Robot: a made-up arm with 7 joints. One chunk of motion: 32 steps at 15 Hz.
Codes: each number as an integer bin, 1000 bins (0 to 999) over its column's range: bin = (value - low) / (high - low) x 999, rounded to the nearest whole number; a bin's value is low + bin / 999 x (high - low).
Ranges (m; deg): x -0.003..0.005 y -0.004..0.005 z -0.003..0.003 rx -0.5..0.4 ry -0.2..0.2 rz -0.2..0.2
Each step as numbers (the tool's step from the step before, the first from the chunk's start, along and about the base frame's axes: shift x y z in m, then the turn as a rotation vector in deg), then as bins.
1 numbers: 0.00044 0.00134 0.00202 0.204 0.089 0.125
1 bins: 430 593 836 781 722 812
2 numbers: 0.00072 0.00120 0.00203 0.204 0.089 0.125
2 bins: 465 577 837 781 722 812
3 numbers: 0.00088 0.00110 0.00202 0.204 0.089 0.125
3 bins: 485 566 836 781 722 812
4 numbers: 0.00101 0.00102 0.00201 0.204 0.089 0.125
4 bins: 501 557 834 781 722 812
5 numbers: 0.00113 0.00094 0.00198 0.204 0.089 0.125
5 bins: 516 548 829 781 722 812
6 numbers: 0.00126 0.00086 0.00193 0.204 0.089 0.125
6 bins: 532 539 821 781 722 812
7 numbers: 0.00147 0.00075 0.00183 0.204 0.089 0.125
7 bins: 558 527 804 781 722 812
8 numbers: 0.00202 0.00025 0.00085 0.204 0.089 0.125
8 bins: 627 472 641 781 722 812
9 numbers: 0.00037 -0.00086 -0.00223 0.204 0.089 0.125
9 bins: 421 349 128 781 722 812
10 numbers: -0.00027 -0.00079 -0.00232 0.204 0.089 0.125
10 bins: 341 356 113 781 722 812
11 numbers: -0.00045 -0.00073 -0.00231 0.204 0.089 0.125
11 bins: 318 363 115 781 722 812
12 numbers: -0.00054 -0.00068 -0.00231 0.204 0.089 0.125
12 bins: 307 369 115 781 722 812
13 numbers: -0.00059 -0.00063 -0.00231 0.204 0.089 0.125
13 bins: 301 374 115 781 722 812
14 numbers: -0.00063 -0.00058 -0.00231 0.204 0.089 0.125
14 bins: 296 380 115 781 722 812
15 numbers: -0.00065 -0.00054 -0.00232 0.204 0.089 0.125
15 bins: 293 384 113 781 722 812
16 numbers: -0.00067 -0.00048 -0.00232 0.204 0.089 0.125
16 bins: 291 391 113 781 722 812
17 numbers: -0.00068 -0.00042 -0.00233 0.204 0.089 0.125
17 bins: 290 397 112 781 722 812
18 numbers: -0.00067 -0.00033 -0.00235 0.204 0.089 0.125
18 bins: 291 407 108 781 722 812
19 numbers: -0.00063 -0.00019 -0.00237 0.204 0.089 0.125
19 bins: 296 423 105 781 722 812
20 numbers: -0.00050 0.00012 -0.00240 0.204 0.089 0.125
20 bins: 312 457 100 781 722 812
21 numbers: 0.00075 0.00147 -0.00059 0.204 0.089 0.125
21 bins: 468 607 401 781 722 812
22 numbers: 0.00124 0.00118 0.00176 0.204 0.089 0.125
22 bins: 529 575 793 781 722 812
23 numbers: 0.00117 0.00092 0.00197 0.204 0.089 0.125
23 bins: 521 546 828 781 722 812
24 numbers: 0.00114 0.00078 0.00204 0.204 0.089 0.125
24 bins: 517 531 839 781 722 812
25 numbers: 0.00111 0.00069 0.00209 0.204 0.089 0.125
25 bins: 513 521 847 781 722 812
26 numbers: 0.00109 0.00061 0.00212 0.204 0.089 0.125
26 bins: 511 512 852 781 722 812
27 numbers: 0.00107 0.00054 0.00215 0.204 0.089 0.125
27 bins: 508 504 857 781 722 812
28 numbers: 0.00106 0.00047 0.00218 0.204 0.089 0.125
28 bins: 507 496 862 781 722 812
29 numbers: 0.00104 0.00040 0.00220 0.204 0.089 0.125
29 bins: 504 488 866 781 722 812
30 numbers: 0.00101 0.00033 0.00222 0.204 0.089 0.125
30 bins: 501 481 869 781 722 812
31 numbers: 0.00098 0.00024 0.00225 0.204 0.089 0.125
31 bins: 497 471 874 781 722 812
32 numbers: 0.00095 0.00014 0.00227 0.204 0.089 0.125
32 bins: 493 460 877 781 722 812
